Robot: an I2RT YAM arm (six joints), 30 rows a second.
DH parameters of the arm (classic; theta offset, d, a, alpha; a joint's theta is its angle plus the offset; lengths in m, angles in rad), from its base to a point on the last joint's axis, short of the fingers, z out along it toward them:
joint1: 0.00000 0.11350 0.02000 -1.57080
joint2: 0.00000 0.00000 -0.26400 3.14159
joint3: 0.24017 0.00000 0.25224 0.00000
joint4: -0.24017 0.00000 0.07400 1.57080
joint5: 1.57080 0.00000 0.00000 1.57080
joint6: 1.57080 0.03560 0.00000 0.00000
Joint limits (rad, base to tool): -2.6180..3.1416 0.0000..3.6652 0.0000..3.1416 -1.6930..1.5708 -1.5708..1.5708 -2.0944..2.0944
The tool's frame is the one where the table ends.
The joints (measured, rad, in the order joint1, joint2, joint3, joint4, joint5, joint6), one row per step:
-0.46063 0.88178 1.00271 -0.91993 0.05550 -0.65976
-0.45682 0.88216 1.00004 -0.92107 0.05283 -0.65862
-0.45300 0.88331 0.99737 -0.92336 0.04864 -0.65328
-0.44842 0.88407 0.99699 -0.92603 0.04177 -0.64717
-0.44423 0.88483 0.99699 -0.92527 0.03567 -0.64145
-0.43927 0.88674 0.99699 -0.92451 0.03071 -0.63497
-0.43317 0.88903 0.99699 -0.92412 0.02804 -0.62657
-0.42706 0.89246 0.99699 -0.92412 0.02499 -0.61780
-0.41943 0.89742 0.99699 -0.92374 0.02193 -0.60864
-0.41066 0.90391 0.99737 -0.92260 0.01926 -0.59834
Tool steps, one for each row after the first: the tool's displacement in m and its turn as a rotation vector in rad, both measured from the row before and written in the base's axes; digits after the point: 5 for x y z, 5 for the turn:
0.00035 0.00063 -0.00098 0.00426 0.00250 0.00485
0.00043 0.00065 -0.00118 0.00860 0.00229 0.00287
0.00041 0.00091 -0.00044 0.00981 -0.00082 0.00488
0.00060 0.00072 -0.00006 0.00744 -0.00381 0.00423
0.00085 0.00070 -0.00022 0.00768 -0.00260 0.00366
0.00094 0.00078 -0.00031 0.00768 -0.00176 0.00182
0.00113 0.00072 -0.00050 0.00880 -0.00052 0.00180
0.00155 0.00082 -0.00070 0.00952 0.00050 0.00301
0.00197 0.00085 -0.00076 0.01010 0.00075 0.00300

